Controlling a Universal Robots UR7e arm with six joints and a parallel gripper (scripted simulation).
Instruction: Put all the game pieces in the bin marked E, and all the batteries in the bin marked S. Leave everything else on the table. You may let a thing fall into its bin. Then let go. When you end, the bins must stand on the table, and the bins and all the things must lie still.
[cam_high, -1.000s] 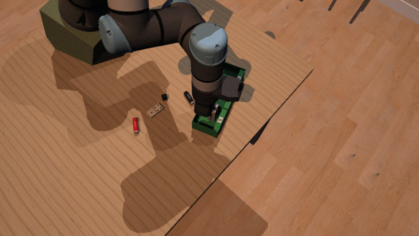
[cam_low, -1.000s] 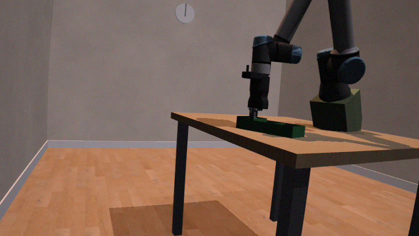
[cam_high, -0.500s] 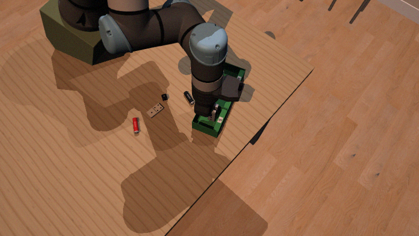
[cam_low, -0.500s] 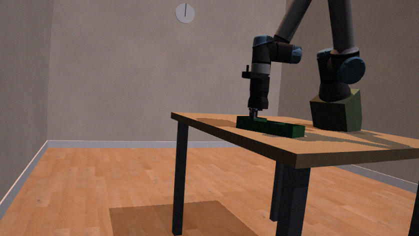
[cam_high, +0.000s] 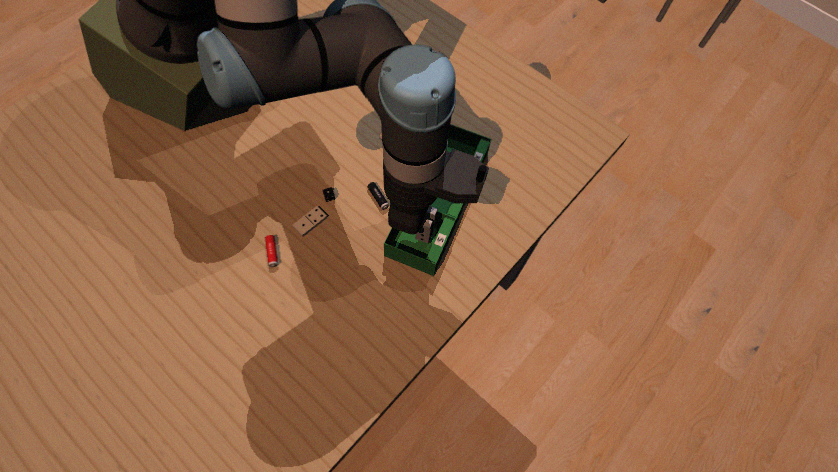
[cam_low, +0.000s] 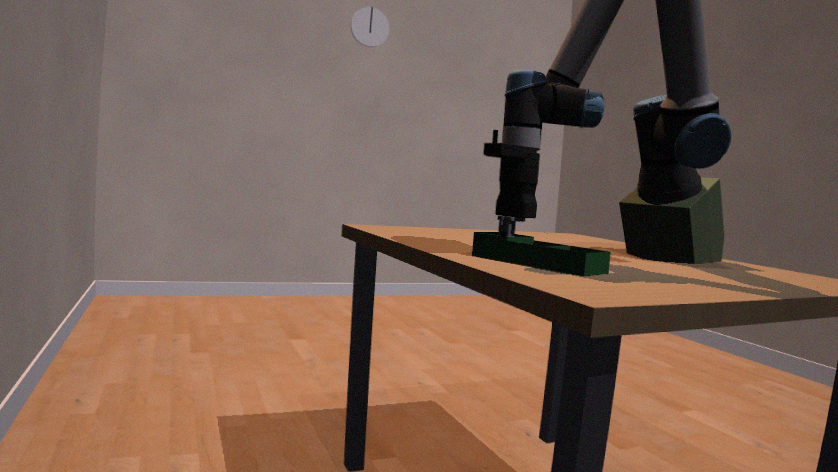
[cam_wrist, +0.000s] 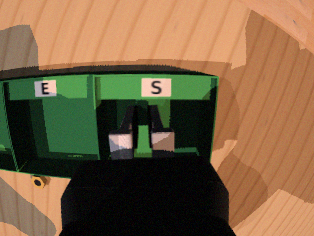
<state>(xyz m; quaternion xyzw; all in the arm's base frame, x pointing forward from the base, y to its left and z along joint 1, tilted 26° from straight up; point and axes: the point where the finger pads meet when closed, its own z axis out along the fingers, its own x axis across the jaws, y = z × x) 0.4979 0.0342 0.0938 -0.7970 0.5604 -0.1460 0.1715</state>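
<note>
Right now the green three-compartment bin is 3 cm behind my hand, 7 cm to the left of it and 1 cm below it. The rest, counted from my hand: brass nut: 11 cm behind, 9 cm to the left, 3 cm below; then black battery: 11 cm behind, 1 cm to the left, 3 cm below; then black die: 17 cm behind, 5 cm to the right, 3 cm below.
</note>
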